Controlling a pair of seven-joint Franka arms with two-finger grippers.
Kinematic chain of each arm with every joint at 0, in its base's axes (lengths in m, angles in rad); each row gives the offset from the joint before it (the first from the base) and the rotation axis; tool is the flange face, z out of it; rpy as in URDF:
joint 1: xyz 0 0 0.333 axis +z
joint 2: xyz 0 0 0 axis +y
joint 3: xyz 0 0 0.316 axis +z
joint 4: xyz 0.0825 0 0 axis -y
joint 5: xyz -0.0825 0 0.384 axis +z
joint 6: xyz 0 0 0 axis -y
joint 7: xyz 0.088 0 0 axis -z
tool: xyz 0 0 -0.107 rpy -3.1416 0 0
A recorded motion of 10 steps. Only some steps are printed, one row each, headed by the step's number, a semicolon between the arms.
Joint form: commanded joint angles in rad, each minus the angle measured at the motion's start. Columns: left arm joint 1, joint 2, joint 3, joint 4, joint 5, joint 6, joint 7; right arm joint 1, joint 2, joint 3, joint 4, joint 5, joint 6, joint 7.
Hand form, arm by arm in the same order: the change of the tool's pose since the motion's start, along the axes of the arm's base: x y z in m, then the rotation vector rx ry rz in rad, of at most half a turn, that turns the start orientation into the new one. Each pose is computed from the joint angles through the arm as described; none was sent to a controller.
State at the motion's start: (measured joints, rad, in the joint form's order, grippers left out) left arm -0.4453 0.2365 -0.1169 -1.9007 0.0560 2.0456 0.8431; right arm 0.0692 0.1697 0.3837 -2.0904 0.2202 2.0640 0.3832
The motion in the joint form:
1: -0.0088 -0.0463 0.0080 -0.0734 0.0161 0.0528 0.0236; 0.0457 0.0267 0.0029 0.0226 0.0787 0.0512 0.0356
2: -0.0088 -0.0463 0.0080 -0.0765 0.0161 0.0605 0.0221; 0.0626 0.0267 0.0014 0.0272 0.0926 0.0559 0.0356
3: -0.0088 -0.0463 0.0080 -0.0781 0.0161 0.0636 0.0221; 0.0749 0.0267 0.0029 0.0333 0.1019 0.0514 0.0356
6: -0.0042 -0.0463 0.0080 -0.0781 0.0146 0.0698 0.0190; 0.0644 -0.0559 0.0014 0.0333 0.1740 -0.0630 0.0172
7: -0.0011 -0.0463 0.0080 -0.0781 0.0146 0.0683 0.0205; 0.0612 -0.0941 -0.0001 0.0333 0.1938 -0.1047 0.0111
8: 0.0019 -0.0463 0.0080 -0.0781 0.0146 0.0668 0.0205; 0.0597 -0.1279 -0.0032 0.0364 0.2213 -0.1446 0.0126
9: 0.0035 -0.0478 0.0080 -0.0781 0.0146 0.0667 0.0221; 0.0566 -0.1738 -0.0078 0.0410 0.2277 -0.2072 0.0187
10: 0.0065 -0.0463 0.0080 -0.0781 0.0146 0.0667 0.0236; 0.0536 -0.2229 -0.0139 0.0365 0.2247 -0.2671 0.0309
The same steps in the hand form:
1: -0.0128 0.0067 -0.0013 0.0010 -0.0297 -0.0366; -0.0014 0.0308 0.0003 0.0670 -0.0029 -0.0496
2: -0.0127 0.0066 -0.0021 -0.0016 -0.0336 -0.0355; -0.0041 0.0395 0.0026 0.0795 -0.0050 -0.0445
3: -0.0128 0.0066 -0.0025 -0.0025 -0.0348 -0.0356; -0.0072 0.0472 0.0051 0.0875 -0.0016 -0.0357
6: -0.0109 0.0084 -0.0020 -0.0067 -0.0395 -0.0272; -0.0209 0.0430 0.0416 0.1204 0.0464 -0.0366
7: -0.0101 0.0101 -0.0021 -0.0059 -0.0382 -0.0256; -0.0271 0.0412 0.0587 0.1303 0.0531 -0.0315
8: -0.0093 0.0117 -0.0023 -0.0050 -0.0369 -0.0225; -0.0330 0.0403 0.0751 0.1458 0.0645 -0.0370
9: -0.0089 0.0125 -0.0014 -0.0056 -0.0381 -0.0225; -0.0419 0.0365 0.0961 0.1402 0.0755 -0.0301
10: -0.0079 0.0140 -0.0023 -0.0050 -0.0367 -0.0210; -0.0529 0.0303 0.1140 0.1217 0.0860 -0.0277

